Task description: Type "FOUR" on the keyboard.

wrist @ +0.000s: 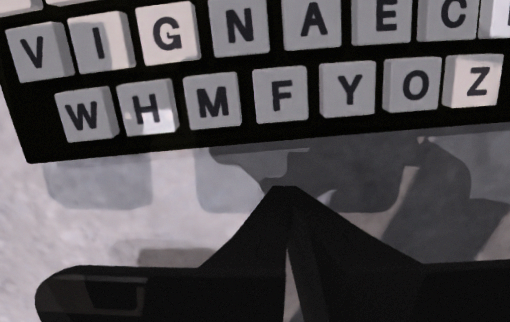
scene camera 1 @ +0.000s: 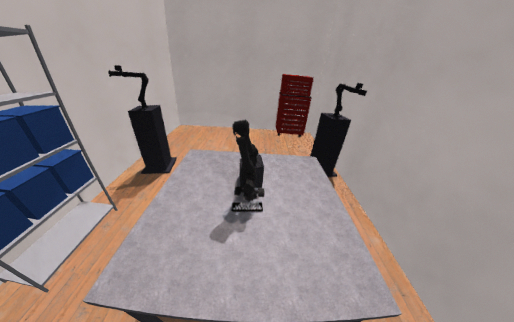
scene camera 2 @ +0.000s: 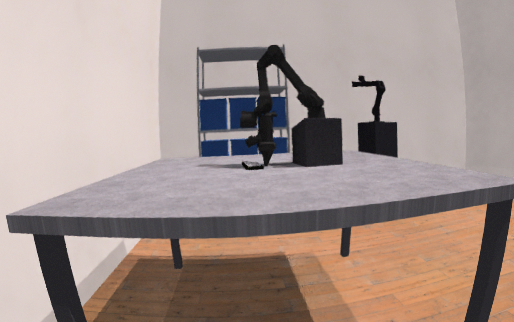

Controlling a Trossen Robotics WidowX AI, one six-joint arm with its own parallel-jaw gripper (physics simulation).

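Frame: origin at the arm's base, x ahead, y left, z up, level; metres.
Where they show: gripper, fingertip midpoint: (wrist: 283, 197) (scene camera 1: 249, 201) (scene camera 2: 266, 166); arm's base, link origin: (scene camera 1: 253, 161) (scene camera 2: 317, 122).
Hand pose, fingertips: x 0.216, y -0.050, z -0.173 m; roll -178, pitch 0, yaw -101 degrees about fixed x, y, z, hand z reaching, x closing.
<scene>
Things, the pixels of their top centre, and the offset from my fingertips. Level surfaces: height alone.
- black keyboard, top centre: (wrist: 331, 17) (scene camera 2: 251, 162) (scene camera 1: 247, 205) 0.016 m up, 0.055 m ahead, 0.019 m right
- F key, top centre: (wrist: 281, 95) 0.016 m up, 0.038 m ahead, 0.004 m right
- O key, top centre: (wrist: 415, 85) 0.016 m up, 0.035 m ahead, 0.040 m right
- grey table, surface height: 0.000 m up
The black keyboard (scene camera 1: 247, 207) (scene camera 2: 252, 165) (wrist: 40, 140) lies on the table with pale grey lettered keys. In the wrist view its nearest row reads W, H, M, F, Y, O, Z. The F key (wrist: 280, 95) is straight beyond the fingertips, and the O key (wrist: 412, 91) is to the right. The row behind shows V, I, G, N, A, E, C and a cut-off key. U and R cannot be read. My gripper (scene camera 2: 266, 164) (wrist: 283, 197) is shut and empty, pointing down low over the table beside the keyboard, on the arm-base side. In scene camera 1 its tips are hard to make out.
The arm's black base block (scene camera 2: 320, 142) stands on the grey table (scene camera 1: 240, 270) (scene camera 2: 175, 200) behind the gripper. A shelf rack (scene camera 2: 240, 54) with blue bins (scene camera 1: 50, 127), a red tool cabinet (scene camera 1: 294, 105) and two other arms on black pedestals (scene camera 1: 150, 140) (scene camera 1: 331, 142) stand around the table.
</scene>
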